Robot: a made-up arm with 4 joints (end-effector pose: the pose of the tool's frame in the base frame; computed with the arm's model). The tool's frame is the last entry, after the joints. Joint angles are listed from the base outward.
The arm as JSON. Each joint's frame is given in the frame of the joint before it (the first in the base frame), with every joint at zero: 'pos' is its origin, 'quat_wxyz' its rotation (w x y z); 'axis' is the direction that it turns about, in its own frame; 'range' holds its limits. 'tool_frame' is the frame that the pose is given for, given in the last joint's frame.
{
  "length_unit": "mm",
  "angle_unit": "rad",
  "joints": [
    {
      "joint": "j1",
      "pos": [
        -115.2,
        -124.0,
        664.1
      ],
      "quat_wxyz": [
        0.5,
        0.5,
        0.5,
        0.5
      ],
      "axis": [
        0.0,
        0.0,
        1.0
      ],
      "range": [
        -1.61,
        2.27
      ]
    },
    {
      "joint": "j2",
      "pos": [
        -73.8,
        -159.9,
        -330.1
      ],
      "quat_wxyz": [
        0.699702,
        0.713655,
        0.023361,
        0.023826
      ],
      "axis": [
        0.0,
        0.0,
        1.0
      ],
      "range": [
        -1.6,
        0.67
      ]
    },
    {
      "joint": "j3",
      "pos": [
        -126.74,
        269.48,
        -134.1
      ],
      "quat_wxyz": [
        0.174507,
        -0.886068,
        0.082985,
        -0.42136
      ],
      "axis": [
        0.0,
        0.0,
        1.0
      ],
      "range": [
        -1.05,
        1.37
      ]
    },
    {
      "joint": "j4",
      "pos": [
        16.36,
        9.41,
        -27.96
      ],
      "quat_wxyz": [
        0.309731,
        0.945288,
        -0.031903,
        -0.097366
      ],
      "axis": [
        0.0,
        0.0,
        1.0
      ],
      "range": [
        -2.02,
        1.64
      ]
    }
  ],
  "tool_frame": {
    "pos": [
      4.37,
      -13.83,
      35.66
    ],
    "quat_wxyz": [
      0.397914,
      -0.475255,
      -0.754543,
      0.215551
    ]
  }
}
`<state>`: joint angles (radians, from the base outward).
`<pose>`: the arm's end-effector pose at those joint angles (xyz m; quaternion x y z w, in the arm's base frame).
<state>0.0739 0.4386 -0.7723 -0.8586</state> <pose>-0.2864 -0.4629 0.5544 -0.1845 0.1550 -0.2608 0.9348</pose>
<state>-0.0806 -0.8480 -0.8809 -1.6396</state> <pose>-0.1403 -0.1310 0.6107 -0.4822 0.1978 0.3965 0.7557</pose>
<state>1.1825 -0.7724 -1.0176 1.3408</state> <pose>-0.1230 -0.0601 0.6306 0.6511 -0.4478 -0.5701 0.2249</pose>
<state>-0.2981 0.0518 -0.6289 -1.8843</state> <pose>-0.1890 -0.4012 0.6763 -0.4439 0.5416 0.1242 0.7030</pose>
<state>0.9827 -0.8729 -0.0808 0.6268</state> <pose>-0.1546 -0.0514 0.6294 0.6327 -0.2820 0.0944 0.7151</pose>
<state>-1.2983 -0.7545 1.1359 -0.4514</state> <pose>-0.1433 -0.1979 0.6835 -0.4060 0.7916 0.3214 0.3243</pose>
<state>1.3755 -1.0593 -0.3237 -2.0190</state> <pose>-0.1615 -0.0620 0.7208 -0.2231 -0.1743 0.6812 0.6751</pose>
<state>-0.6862 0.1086 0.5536 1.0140</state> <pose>-0.2180 -0.3870 0.7574 -0.0897 -0.1842 -0.1881 0.9605</pose>
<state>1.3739 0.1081 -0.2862 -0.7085</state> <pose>-0.2098 -0.0967 0.3736 0.4911 0.1080 0.1449 0.8522</pose>
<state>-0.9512 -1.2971 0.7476 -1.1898</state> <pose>-0.2070 -0.0974 0.5346 0.4491 -0.6463 -0.6137 0.0628</pose>
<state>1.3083 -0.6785 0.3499 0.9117</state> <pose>-0.1506 -0.0561 0.5969 0.7868 -0.1614 0.0462 0.5939</pose>
